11 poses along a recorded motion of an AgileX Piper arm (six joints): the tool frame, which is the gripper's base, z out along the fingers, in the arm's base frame.
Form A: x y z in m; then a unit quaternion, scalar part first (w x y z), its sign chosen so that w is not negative.
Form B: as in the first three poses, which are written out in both.
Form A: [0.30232 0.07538 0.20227 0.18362 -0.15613 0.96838 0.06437]
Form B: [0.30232 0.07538 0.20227 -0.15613 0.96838 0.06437 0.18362]
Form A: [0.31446 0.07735 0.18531 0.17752 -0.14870 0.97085 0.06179]
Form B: [0.31446 0.07735 0.18531 -0.14870 0.97085 0.06179 0.17752]
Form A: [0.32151 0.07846 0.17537 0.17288 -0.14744 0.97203 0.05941]
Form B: [0.32151 0.07846 0.17537 -0.14744 0.97203 0.05941 0.17288]
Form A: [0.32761 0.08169 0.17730 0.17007 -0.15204 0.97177 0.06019]
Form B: [0.32761 0.08169 0.17730 -0.15204 0.97177 0.06019 0.17007]
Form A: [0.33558 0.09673 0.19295 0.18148 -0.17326 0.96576 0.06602]
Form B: [0.33558 0.09673 0.19295 -0.17326 0.96576 0.06602 0.18148]
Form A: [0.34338 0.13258 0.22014 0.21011 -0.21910 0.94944 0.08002]
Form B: [0.34338 0.13258 0.22014 -0.21910 0.94944 0.08002 0.21011]
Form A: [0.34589 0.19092 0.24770 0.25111 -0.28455 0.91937 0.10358]
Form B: [0.34589 0.19092 0.24770 -0.28455 0.91937 0.10358 0.25111]
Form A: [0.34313 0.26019 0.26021 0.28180 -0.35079 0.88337 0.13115]
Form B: [0.34313 0.26019 0.26021 -0.35079 0.88337 0.13115 0.28180]
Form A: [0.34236 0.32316 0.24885 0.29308 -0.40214 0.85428 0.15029]
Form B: [0.34236 0.32316 0.24885 -0.40214 0.85428 0.15029 0.29308]
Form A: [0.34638 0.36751 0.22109 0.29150 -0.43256 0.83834 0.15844]
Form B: [0.34638 0.36751 0.22109 -0.43256 0.83834 0.15844 0.29150]
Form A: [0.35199 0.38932 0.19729 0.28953 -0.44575 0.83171 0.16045]
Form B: [0.35199 0.38932 0.19729 -0.44575 0.83171 0.16045 0.28953]
